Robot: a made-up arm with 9 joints.
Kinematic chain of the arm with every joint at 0, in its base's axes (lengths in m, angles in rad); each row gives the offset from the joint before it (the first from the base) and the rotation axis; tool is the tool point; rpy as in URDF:
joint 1: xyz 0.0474 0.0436 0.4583 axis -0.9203 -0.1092 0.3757
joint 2: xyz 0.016 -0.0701 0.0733 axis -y
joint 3: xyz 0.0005 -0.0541 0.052 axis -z
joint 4: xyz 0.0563 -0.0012 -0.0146 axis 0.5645 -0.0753 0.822
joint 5: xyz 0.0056 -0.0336 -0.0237 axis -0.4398 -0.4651 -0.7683
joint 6: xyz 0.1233 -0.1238 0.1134 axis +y
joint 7: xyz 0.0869 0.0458 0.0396 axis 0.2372 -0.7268 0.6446
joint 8: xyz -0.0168 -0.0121 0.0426 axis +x
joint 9: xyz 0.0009 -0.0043 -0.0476 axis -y
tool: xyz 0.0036 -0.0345 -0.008 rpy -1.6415 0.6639 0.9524
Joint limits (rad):
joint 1: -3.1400..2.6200
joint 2: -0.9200..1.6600
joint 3: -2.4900..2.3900
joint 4: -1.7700..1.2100
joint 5: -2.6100..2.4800
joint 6: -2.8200..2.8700
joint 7: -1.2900..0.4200
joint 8: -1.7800..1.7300
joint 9: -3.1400..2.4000
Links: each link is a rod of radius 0.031 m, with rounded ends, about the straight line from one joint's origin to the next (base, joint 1, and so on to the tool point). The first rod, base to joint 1, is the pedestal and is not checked.
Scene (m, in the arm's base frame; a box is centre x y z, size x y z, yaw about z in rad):
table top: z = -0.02
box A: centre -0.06 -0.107 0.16 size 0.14 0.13 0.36 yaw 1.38
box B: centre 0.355 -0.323 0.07 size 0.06 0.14 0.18 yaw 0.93
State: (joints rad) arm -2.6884 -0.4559 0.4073 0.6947 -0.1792 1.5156 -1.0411 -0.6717 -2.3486
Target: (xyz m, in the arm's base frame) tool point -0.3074 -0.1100 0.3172
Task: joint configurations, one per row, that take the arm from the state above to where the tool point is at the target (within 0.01 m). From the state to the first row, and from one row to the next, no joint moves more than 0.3 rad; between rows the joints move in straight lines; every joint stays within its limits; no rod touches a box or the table.
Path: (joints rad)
1: -2.7353 -0.1959 0.5336 0.7129 -0.1477 1.3734 -1.1033 -0.6585 -2.4355
2: -2.7823 0.0640 0.6600 0.7312 -0.1162 1.2312 -1.1656 -0.6454 -2.5224
3: -2.8292 0.3240 0.7863 0.7494 -0.0847 1.0890 -1.2278 -0.6322 -2.6094
4: -2.8761 0.5840 0.9127 0.7677 -0.0532 0.9467 -1.2900 -0.6190 -2.6963
5: -2.8396 0.8530 0.7454 0.8783 -0.1510 0.9249 -1.2845 -0.6055 -2.6017
6: -2.8031 1.1220 0.5781 0.9888 -0.2488 0.9031 -1.2789 -0.5919 -2.5070
7: -2.7666 1.3910 0.4109 1.0994 -0.3467 0.8813 -1.2734 -0.5783 -2.4124
8: -2.7301 1.6600 0.2436 1.2100 -0.4445 0.8595 -1.2678 -0.5648 -2.3178

